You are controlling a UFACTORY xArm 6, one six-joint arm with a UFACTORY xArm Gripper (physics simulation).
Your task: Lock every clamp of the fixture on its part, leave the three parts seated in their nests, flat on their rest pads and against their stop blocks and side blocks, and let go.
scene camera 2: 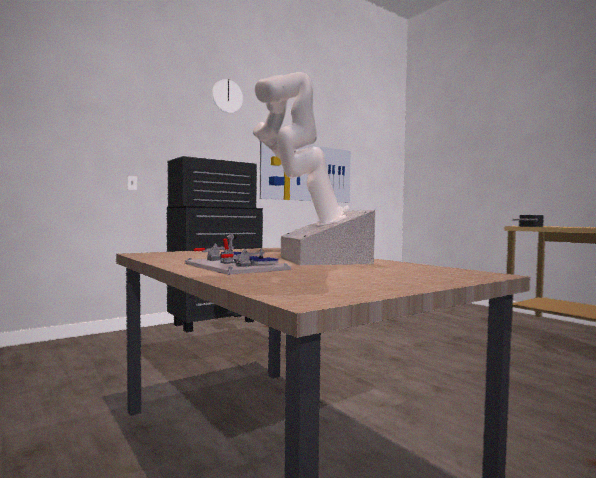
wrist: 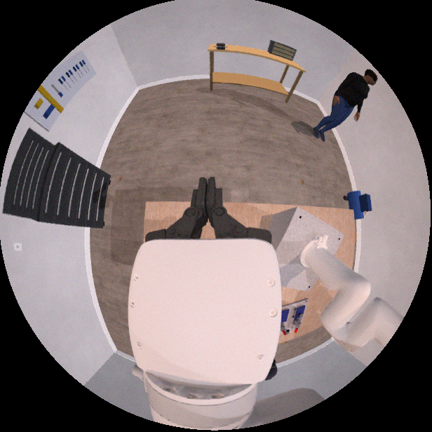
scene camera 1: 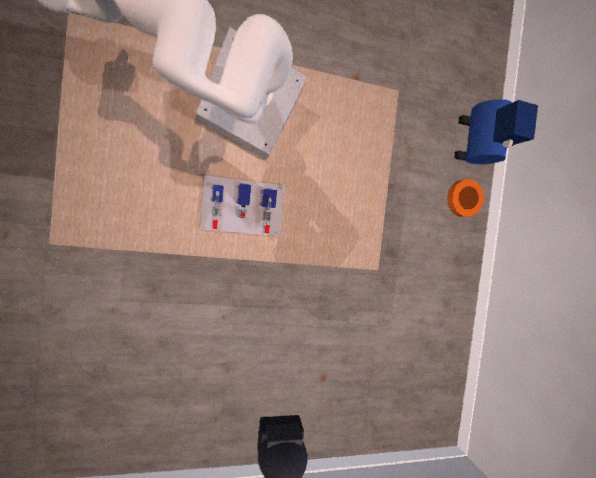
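Seen in the pictures: arm's base, link origin: [scene camera 2: 331, 221].
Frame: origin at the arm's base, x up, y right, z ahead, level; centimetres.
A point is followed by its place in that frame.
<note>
The fixture plate [scene camera 1: 229, 226] {y -1.7, x -14.8, z 53.6 cm} [scene camera 2: 260, 268] {y -22.7, x -15.1, z 41.2 cm} lies on the table with three blue parts, left [scene camera 1: 218, 190] {y 6.1, x -12.2, z 39.8 cm}, middle [scene camera 1: 244, 194] {y -4.7, x -13.2, z 38.4 cm} and right [scene camera 1: 269, 194] {y -15.1, x -12.7, z 35.5 cm}, in a row. The left clamp [scene camera 1: 216, 211] {y 4.7, x -10.5, z 48.7 cm} and right clamp [scene camera 1: 267, 216] {y -16.4, x -10.3, z 45.3 cm} have arms over their parts and red handles lying outward. The middle clamp [scene camera 1: 243, 210] {y -6.0, x -5.0, z 45.7 cm} leaves its part uncovered; in scene camera 2 a red handle [scene camera 2: 226, 244] {y -6.8, x -8.2, z 47.3 cm} stands upright beside a raised grey arm. Seating against pads and blocks is too small to tell. My gripper [wrist: 208, 186] is shut and empty, away from the fixture.
The grey robot pedestal [scene camera 1: 235, 131] {y 4.6, x -6.2, z 15.7 cm} [scene camera 2: 327, 250] {y -12.9, x -10.8, z 10.0 cm} [wrist: 290, 230] stands on the wooden table [scene camera 1: 125, 215] {y 39.9, x -16.3, z 59.4 cm} [scene camera 2: 400, 285] {y -61.2, x -16.3, z 17.7 cm} behind the fixture. A dark tool cabinet [scene camera 2: 212, 185] [wrist: 60, 185] stands beyond the table. A person [wrist: 345, 100] stands near the far wall by a workbench [wrist: 250, 51].
</note>
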